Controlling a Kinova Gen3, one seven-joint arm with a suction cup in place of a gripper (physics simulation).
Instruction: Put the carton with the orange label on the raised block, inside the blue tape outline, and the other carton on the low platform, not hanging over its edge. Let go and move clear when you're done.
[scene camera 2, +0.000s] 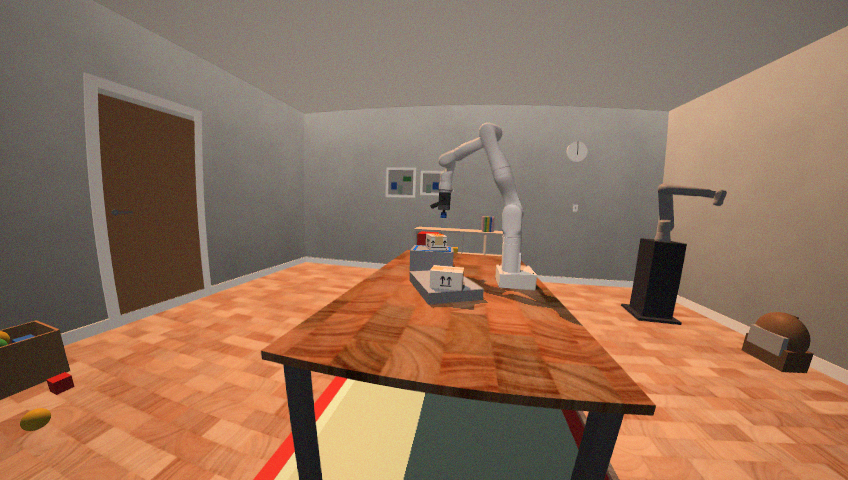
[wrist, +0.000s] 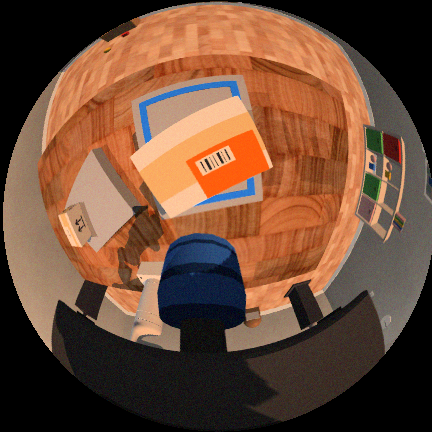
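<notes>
The carton with the orange label lies flat on the raised block, label up. In the wrist view it is turned relative to the blue tape outline and covers parts of the tape at the left and right. The other carton sits upright on the low platform, near one edge in the wrist view; whether it overhangs is hard to tell. My suction cup is open and empty, hanging above the orange-label carton with a gap between them.
The wooden table carries the block, the platform and my arm's base. A shelf unit stands beyond the table. A second arm on a black pedestal stands on the floor to the right.
</notes>
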